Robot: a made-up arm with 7 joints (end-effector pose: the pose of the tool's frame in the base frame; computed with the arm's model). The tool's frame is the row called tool.
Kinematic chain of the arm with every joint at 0, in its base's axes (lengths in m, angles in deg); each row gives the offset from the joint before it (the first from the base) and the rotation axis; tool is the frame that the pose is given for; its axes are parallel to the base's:
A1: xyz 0 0 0 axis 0 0.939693 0.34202
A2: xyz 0 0 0 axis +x
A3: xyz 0 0 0 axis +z
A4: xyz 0.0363 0 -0.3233 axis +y
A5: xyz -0.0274 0 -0.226 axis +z
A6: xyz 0 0 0 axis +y
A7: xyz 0 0 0 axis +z
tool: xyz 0 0 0
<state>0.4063 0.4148 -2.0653 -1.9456 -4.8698 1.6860 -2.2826</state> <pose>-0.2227 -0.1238 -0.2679 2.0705 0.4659 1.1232</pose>
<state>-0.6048 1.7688 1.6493 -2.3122 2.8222 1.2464 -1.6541</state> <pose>-0.1221 0.1586 0.2132 -1.0748 1.1941 2.0944</pose>
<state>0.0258 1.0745 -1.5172 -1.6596 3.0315 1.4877 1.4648</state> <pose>0.0032 0.1653 -0.3893 -0.1260 2.5694 1.5168</pose>
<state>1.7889 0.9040 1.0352 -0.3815 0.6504 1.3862 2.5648</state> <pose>-0.4193 0.3194 0.1623 -1.4102 0.5543 -1.1454</pose>
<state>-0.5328 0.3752 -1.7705 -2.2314 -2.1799 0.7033 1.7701</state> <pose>0.0682 -0.1377 -0.2694 -1.1590 -2.2700 -1.0441</pose>
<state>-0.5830 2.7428 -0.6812 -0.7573 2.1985 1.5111 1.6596</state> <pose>-0.0526 0.2879 0.4474 -0.3521 -1.1702 2.4989</pose>
